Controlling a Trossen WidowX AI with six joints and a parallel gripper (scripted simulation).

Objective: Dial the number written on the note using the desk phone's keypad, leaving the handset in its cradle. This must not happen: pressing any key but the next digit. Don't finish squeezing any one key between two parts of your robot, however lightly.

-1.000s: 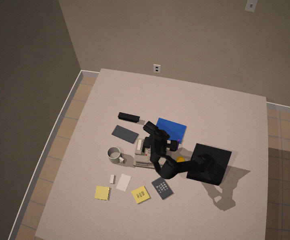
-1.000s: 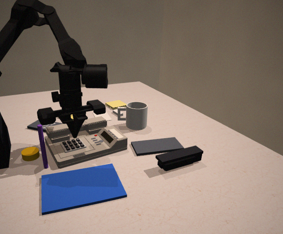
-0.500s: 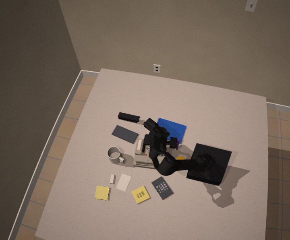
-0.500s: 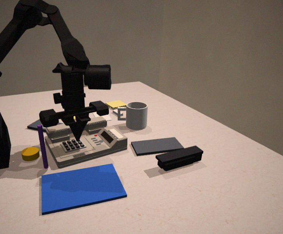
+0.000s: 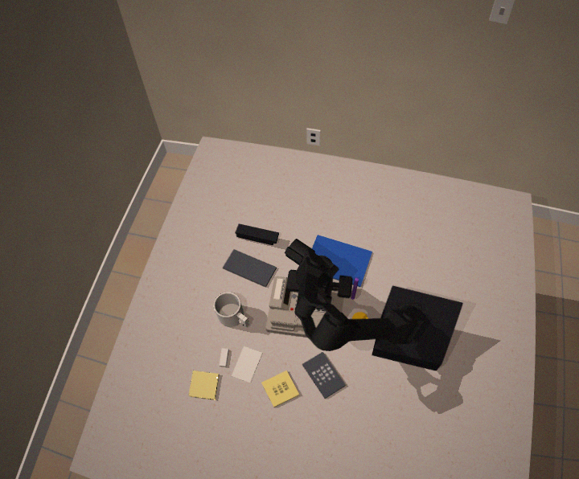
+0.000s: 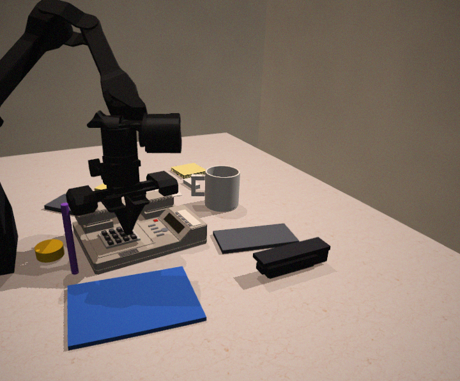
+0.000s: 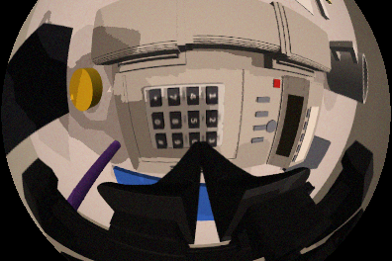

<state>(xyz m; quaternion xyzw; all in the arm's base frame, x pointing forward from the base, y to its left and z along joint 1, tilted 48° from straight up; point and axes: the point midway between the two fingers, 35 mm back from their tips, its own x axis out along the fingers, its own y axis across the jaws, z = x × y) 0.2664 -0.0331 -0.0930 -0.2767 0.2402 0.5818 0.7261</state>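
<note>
The beige desk phone is 50 mm below my hand, 40 mm to the left of it and 40 mm ahead of it. Round my hand: purple stick: 110 mm behind, 20 mm to the right, 10 mm below; then handset: 90 mm to the left, 30 mm below, 30 mm ahead; then blue pad: 150 mm to the right, 70 mm below, 50 mm behind.
</note>
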